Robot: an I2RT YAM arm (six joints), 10 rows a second.
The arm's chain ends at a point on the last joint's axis. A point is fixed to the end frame.
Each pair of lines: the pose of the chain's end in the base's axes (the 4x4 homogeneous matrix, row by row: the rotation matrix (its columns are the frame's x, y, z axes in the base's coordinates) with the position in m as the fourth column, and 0 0 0 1 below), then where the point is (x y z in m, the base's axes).
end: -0.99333 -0.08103 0.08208 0.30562; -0.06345 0.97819 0.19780 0.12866; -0.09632 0.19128 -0.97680 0.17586; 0 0 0 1
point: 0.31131 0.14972 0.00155
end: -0.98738 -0.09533 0.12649 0.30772; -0.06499 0.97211 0.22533 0.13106; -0.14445 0.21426 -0.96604 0.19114; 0 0 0 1
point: 0.32143 0.15700 0.01794
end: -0.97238 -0.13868 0.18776 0.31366; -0.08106 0.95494 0.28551 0.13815; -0.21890 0.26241 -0.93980 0.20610; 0 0 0 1
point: 0.33880 0.17469 0.03612
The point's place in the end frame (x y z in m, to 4 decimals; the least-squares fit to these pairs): 0.0098 -0.0132 0.1749
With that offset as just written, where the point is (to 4 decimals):
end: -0.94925 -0.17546 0.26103 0.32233; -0.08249 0.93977 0.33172 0.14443; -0.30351 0.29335 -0.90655 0.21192; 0 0 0 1
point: 0.3610 0.1892 0.0465
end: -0.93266 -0.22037 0.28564 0.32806; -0.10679 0.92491 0.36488 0.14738; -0.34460 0.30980 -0.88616 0.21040; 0 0 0 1
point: 0.3718 0.1979 0.0479
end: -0.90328 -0.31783 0.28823 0.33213; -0.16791 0.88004 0.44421 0.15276; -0.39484 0.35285 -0.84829 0.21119; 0 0 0 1
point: 0.3779 0.2172 0.0543
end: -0.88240 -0.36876 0.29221 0.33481; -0.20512 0.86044 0.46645 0.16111; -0.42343 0.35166 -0.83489 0.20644; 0 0 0 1
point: 0.3821 0.2293 0.0516
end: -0.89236 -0.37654 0.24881 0.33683; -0.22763 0.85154 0.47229 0.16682; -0.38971 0.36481 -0.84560 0.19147; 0 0 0 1
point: 0.3766 0.2360 0.0349
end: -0.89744 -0.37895 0.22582 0.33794; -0.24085 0.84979 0.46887 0.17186; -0.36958 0.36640 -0.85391 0.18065; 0 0 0 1
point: 0.3736 0.2403 0.0228
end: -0.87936 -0.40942 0.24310 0.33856; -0.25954 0.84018 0.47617 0.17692; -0.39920 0.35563 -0.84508 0.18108; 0 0 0 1
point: 0.3779 0.2466 0.0247
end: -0.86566 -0.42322 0.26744 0.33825; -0.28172 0.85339 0.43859 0.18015; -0.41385 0.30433 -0.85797 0.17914; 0 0 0 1
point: 0.3821 0.2428 0.0210
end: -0.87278 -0.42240 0.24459 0.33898; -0.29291 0.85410 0.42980 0.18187; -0.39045 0.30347 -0.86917 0.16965; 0 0 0 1
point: 0.3788 0.2429 0.0098
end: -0.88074 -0.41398 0.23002 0.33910; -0.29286 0.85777 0.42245 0.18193; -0.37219 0.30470 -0.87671 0.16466; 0 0 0 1
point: 0.3762 0.2416 0.0037
